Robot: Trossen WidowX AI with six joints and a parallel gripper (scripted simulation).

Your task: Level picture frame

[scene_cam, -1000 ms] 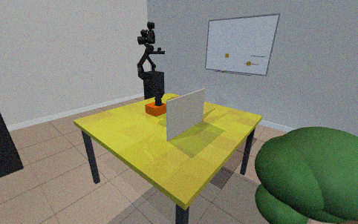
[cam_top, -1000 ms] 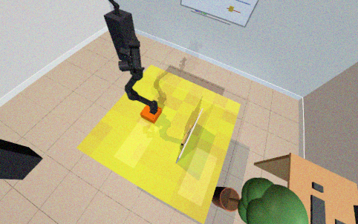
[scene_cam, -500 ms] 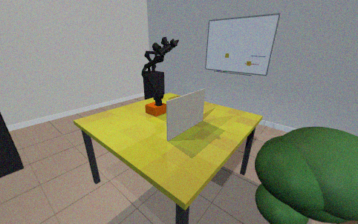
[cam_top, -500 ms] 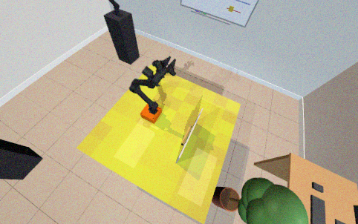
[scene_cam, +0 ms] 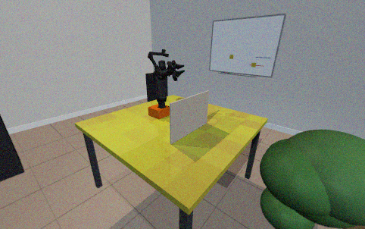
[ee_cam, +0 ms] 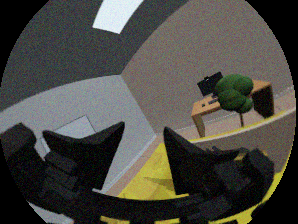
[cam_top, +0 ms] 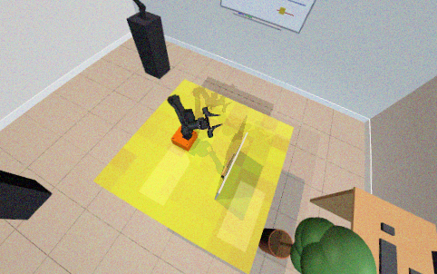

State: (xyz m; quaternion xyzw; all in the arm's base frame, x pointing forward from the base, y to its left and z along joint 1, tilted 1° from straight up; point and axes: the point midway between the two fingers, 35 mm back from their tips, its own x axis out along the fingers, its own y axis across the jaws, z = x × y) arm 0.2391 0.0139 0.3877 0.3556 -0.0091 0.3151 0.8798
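Right now my gripper tip is 320 mm above the picture frame, 160 mm short of it and 120 mm to the left of it. Round my gripper tip: wall panel 330 mm below, 170 mm ahead, 120 mm to the right.
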